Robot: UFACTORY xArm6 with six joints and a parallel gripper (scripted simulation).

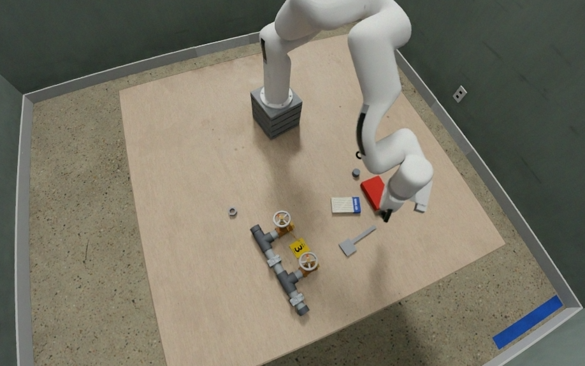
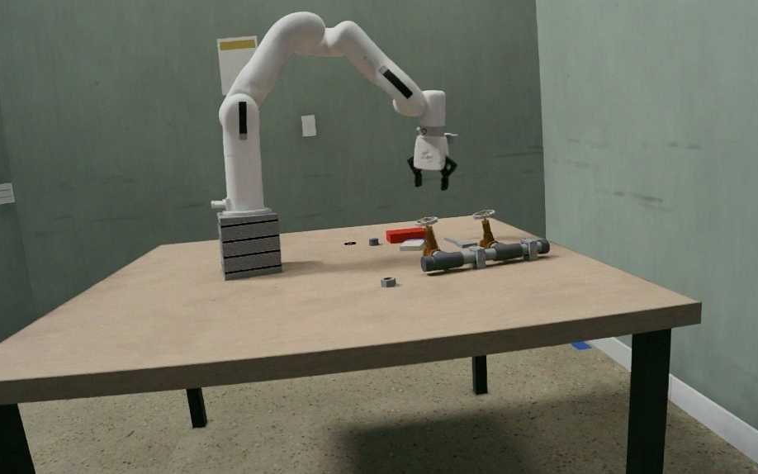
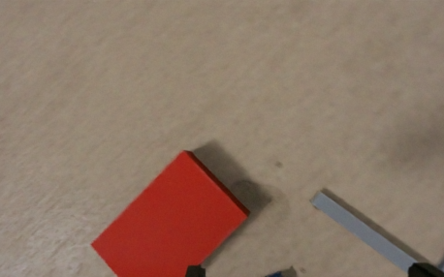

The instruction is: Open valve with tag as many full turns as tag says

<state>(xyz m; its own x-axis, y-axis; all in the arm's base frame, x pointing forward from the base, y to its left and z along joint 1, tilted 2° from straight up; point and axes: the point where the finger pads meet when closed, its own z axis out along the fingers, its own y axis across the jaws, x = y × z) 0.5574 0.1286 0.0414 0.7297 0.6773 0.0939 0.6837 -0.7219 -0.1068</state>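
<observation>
Right now my hand is 280 mm to the left of the yellow tag, 170 mm above it and 20 mm past it. Round my hand: grey scraper (170 mm below, 90 mm to the right, 50 mm ahead); then white card (170 mm below, 90 mm behind, 60 mm to the right); then red block (160 mm below, 80 mm to the left, 70 mm behind).
</observation>
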